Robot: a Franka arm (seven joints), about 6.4 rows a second.
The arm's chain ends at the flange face. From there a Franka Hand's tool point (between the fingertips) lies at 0.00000 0.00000 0.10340 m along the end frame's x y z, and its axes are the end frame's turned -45 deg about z.
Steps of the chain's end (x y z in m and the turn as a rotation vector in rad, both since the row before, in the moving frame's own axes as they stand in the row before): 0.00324, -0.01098, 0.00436, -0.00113, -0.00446, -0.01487; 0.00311, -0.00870, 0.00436, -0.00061, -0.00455, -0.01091; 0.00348, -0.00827, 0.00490, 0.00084, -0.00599, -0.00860; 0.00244, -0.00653, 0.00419, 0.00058, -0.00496, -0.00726; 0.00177, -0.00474, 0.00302, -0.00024, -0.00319, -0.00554; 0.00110, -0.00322, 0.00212, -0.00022, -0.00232, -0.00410
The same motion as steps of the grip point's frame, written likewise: 0.00964, -0.00571, 0.00436, 0.00235, -0.00395, -0.01487; 0.00797, -0.00424, 0.00436, 0.00279, -0.00365, -0.01091; 0.00793, -0.00388, 0.00490, 0.00483, -0.00364, -0.00860; 0.00602, -0.00330, 0.00419, 0.00392, -0.00310, -0.00726; 0.00435, -0.00232, 0.00302, 0.00209, -0.00243, -0.00554; 0.00287, -0.00165, 0.00212, 0.00148, -0.00180, -0.00410
